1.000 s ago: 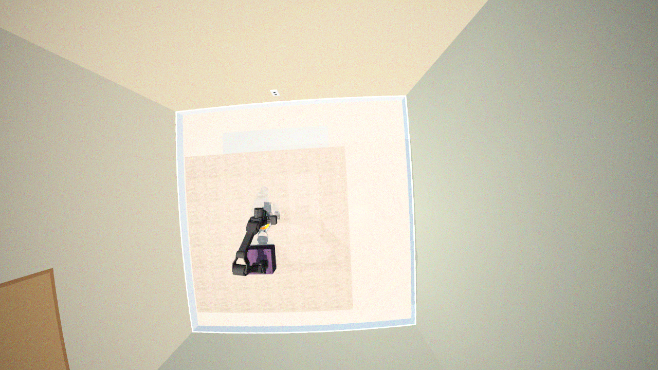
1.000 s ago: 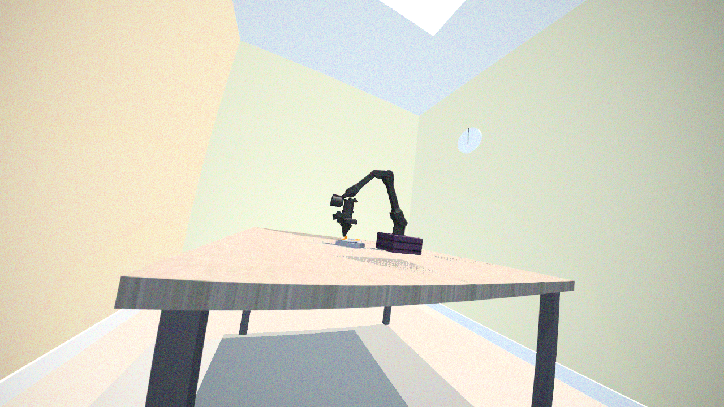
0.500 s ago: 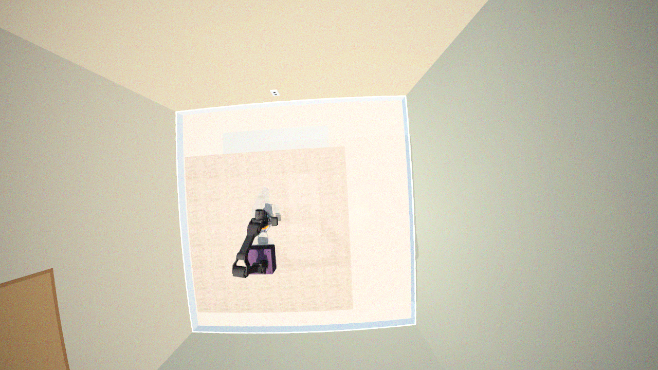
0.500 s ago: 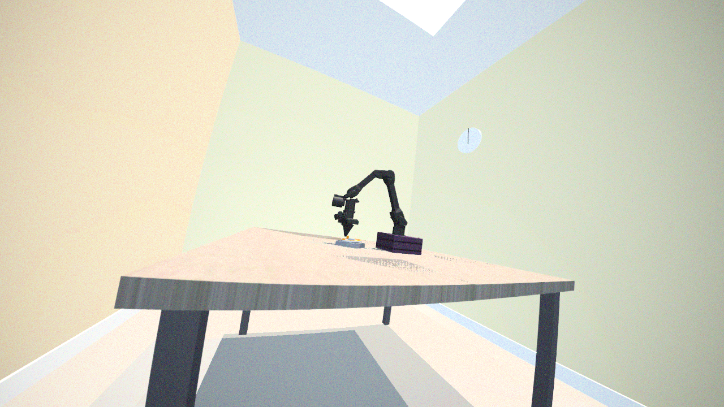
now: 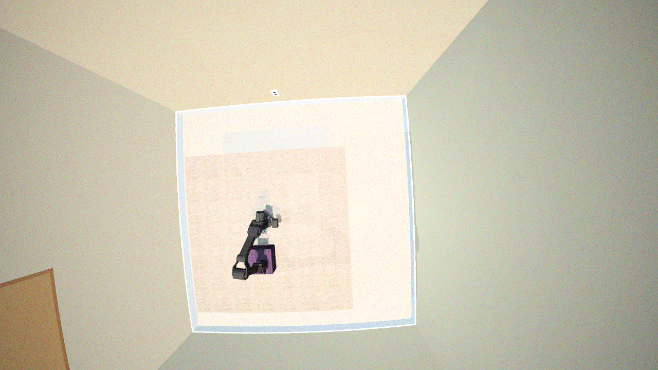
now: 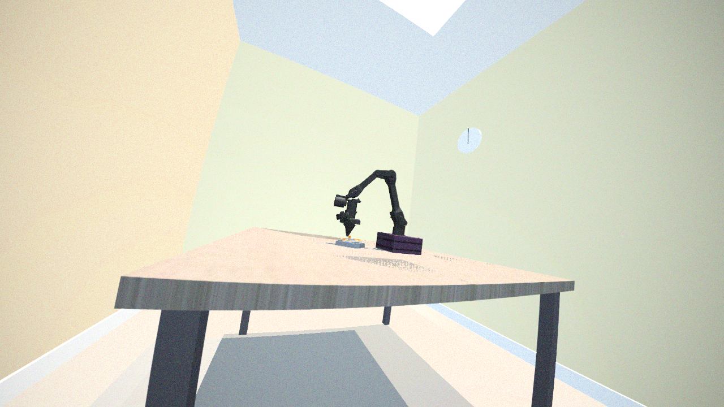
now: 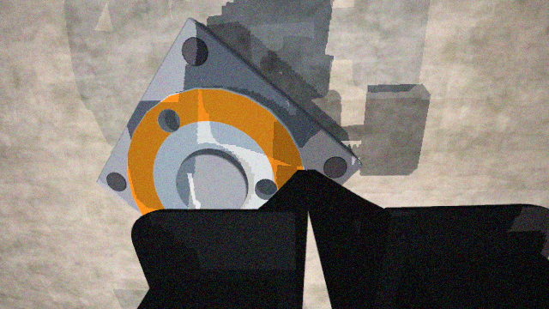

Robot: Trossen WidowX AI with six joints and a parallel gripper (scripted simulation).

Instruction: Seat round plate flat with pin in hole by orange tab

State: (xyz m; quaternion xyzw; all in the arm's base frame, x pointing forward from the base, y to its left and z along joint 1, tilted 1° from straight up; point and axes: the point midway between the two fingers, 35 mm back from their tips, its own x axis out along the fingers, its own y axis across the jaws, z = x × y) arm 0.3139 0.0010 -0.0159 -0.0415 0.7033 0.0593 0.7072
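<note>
My gripper tip is now 30 mm to the right of the round plate, 10 mm past it and 10 mm above it. Round my gripper tip: grey square base: 50 mm to the left, 20 mm below, 20 mm behind.
</note>
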